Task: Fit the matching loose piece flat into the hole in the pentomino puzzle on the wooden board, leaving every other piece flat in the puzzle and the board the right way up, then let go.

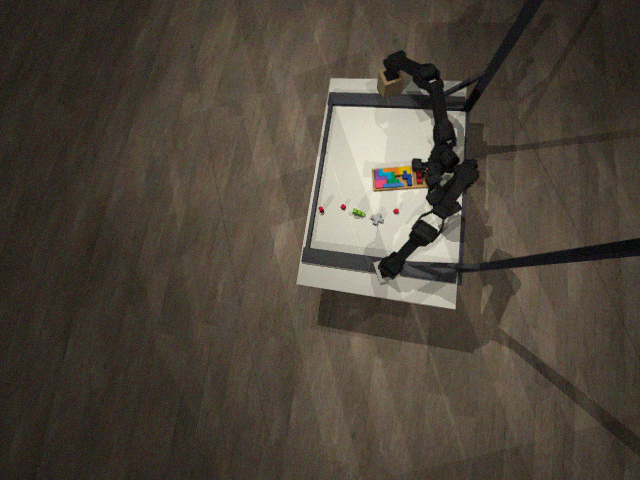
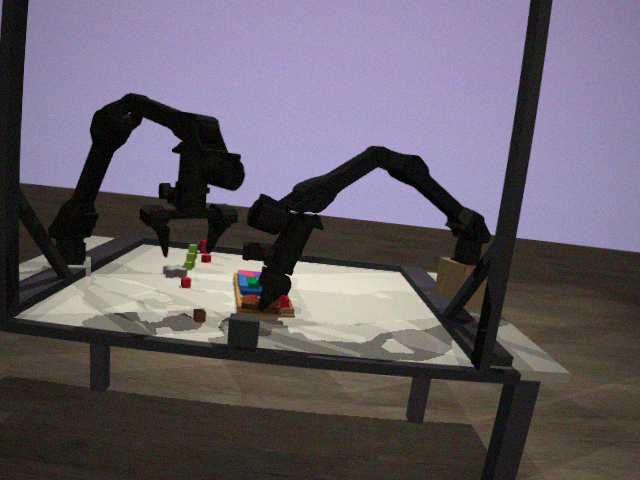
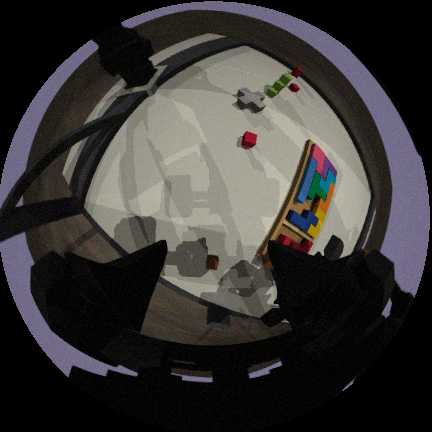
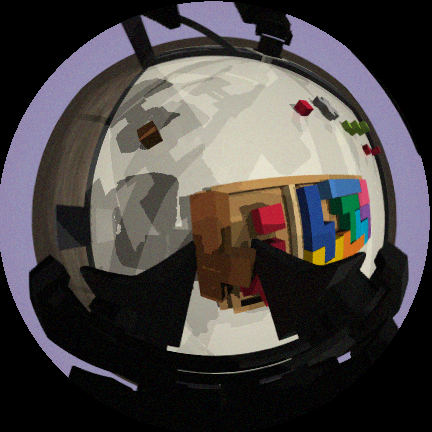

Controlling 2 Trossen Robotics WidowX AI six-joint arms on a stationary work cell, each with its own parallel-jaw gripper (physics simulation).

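Places are measured from the left arm's base along level axes (x ahead, y left, z up), in centimetres.
Pixels of known places: left gripper, fingertip midpoint: (image 2: 187, 255) (image 3: 218, 245); right gripper, fingertip midpoint: (image 1: 426, 177) (image 2: 260, 307) (image 4: 224, 244); left arm's base, origin of the base link: (image 1: 386, 269) (image 2: 69, 261) (image 3: 140, 78) (image 4: 267, 52); right arm's base, origin of the base link: (image 1: 391, 74) (image 2: 466, 261).
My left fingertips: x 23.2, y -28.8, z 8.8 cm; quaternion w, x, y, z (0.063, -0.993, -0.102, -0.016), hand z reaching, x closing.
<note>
Ahead of a thing's pixels: the offset from my left fingertips to its top centre. "*": to the spot under its first point.
The wooden board @[dx +19.3, dy +6.7, dz -9.7 cm] (image 1: 392, 189) (image 2: 236, 291) (image 3: 289, 204) (image 4: 272, 182) lies with its coloured puzzle facing up. Its hole @[* dx +18.4, dy +6.7, dz -10.7 cm] (image 3: 304, 205) (image 4: 327, 207) shows as bare wood beside the dark blue piece @[dx +17.8, dy +4.0, dz -8.7 cm] (image 3: 302, 220) (image 4: 312, 220). Red blocks @[dx +14.5, dy -1.2, dz -8.7 cm] (image 4: 267, 219) lie in the board's other compartment. My right gripper (image 2: 264, 305) (image 4: 224, 244) is shut on a brown piece @[dx +15.0, dy -5.3, dz -6.6 cm] (image 4: 210, 212) at that compartment's end; its contact with the board is unclear. My left gripper (image 2: 187, 253) (image 3: 218, 245) is open and empty, high above the table. A grey plus piece @[dx +2.3, dy +25.1, dz -9.2 cm] (image 1: 377, 219) (image 2: 174, 270) (image 3: 250, 99) and a lime green piece @[dx +7.7, dy +32.9, dz -5.3 cm] (image 1: 358, 212) (image 2: 190, 256) (image 3: 279, 85) lie loose.
A red cube @[dx +3.2, dy +14.9, dz -9.2 cm] (image 1: 395, 211) (image 2: 186, 282) (image 3: 249, 139) lies near the grey piece. Two more red cubes lie beyond the lime piece. A brown cube @[dx +1.6, dy -7.6, dz -9.2 cm] (image 2: 199, 315) (image 3: 212, 262) (image 4: 150, 135) lies near the table edge. A dark block @[dx +6.0, dy -21.7, dz -5.5 cm] (image 2: 244, 330) stands at that edge. The arms are close together.
</note>
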